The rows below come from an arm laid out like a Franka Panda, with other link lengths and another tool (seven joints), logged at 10 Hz.
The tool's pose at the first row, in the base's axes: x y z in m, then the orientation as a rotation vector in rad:
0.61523, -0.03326, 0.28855, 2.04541, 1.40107, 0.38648
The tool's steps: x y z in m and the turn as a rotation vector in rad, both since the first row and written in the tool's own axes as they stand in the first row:
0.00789, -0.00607, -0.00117, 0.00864, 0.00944, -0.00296
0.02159, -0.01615, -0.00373, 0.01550, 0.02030, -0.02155
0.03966, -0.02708, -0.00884, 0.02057, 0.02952, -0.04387
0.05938, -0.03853, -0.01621, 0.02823, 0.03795, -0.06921
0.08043, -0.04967, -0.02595, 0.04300, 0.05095, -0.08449
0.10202, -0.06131, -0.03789, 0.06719, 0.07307, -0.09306
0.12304, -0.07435, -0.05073, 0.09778, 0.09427, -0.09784
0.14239, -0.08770, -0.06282, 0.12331, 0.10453, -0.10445
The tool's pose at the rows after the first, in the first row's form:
0.61325, -0.02419, 0.28476, 2.05074, 1.41356, 0.38995
0.60985, -0.00839, 0.27888, 2.04243, 1.44127, 0.38938
0.60613, 0.01244, 0.27395, 2.02937, 1.47071, 0.38653
0.60142, 0.03564, 0.27025, 2.01558, 1.50370, 0.37982
0.59614, 0.06076, 0.26842, 2.01550, 1.53319, 0.37781
0.58948, 0.08721, 0.26789, 2.02857, 1.56644, 0.38252
0.58107, 0.11377, 0.26722, 2.04956, 1.59878, 0.38373
0.57220, 0.13864, 0.26595, 2.06443, 1.62386, 0.37531

